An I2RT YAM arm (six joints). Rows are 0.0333 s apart.
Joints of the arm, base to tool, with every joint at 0 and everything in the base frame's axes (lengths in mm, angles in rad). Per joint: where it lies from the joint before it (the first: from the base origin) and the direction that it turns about. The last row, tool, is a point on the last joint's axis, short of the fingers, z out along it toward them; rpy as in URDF.
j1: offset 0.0 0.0 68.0 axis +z
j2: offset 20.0 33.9 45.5 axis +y
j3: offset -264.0 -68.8 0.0 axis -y
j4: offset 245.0 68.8 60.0 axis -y
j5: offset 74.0 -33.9 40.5 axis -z
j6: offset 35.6 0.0 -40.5 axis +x
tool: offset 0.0 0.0 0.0 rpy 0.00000 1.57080 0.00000
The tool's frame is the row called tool.
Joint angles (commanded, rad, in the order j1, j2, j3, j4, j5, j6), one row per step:
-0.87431 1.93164 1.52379 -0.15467 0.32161 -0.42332
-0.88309 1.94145 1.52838 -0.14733 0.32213 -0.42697
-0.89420 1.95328 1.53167 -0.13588 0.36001 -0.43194
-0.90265 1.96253 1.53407 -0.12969 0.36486 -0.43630
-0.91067 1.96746 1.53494 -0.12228 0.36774 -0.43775
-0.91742 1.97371 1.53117 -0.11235 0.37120 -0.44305
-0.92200 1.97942 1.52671 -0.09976 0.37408 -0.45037
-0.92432 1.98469 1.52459 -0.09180 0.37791 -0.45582
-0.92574 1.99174 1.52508 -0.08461 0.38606 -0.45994
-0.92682 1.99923 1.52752 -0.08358 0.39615 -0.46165
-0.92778 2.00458 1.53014 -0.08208 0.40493 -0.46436
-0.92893 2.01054 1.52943 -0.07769 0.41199 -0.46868
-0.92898 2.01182 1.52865 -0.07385 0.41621 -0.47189
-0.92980 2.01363 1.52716 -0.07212 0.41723 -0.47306
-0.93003 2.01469 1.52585 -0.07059 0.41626 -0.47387
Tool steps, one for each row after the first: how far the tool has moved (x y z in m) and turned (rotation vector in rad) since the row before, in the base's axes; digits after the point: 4 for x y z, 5 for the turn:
-0.0017 -0.0043 -0.0020 -0.00279 0.00185 -0.00738
-0.0036 -0.0057 -0.0028 -0.01614 0.01789 -0.04074
-0.0021 -0.0039 -0.0026 -0.00203 0.00609 -0.01041
-0.0023 -0.0032 -0.0012 -0.00388 0.00036 -0.00975
-0.0020 -0.0027 -0.0031 -0.00209 0.00599 -0.00709
-0.0012 -0.0021 -0.0029 -0.00424 0.00597 -0.00344
-0.0005 -0.0014 -0.0023 -0.00267 0.00591 -0.00292
0.0000 -0.0016 -0.0023 -0.00381 0.00656 -0.00636
0.0000 -0.0014 -0.0023 -0.00026 0.00812 -0.00883
0.0000 -0.0012 -0.0013 -0.00222 0.00677 -0.00710
-0.0001 -0.0011 -0.0025 -0.00105 0.00808 -0.00504
0.0000 -0.0003 -0.0005 -0.00322 0.00349 -0.00207
-0.0003 -0.0003 -0.0011 0.00077 0.00238 -0.00112
0.0000 -0.0001 -0.0008 0.00087 0.00079 0.00099

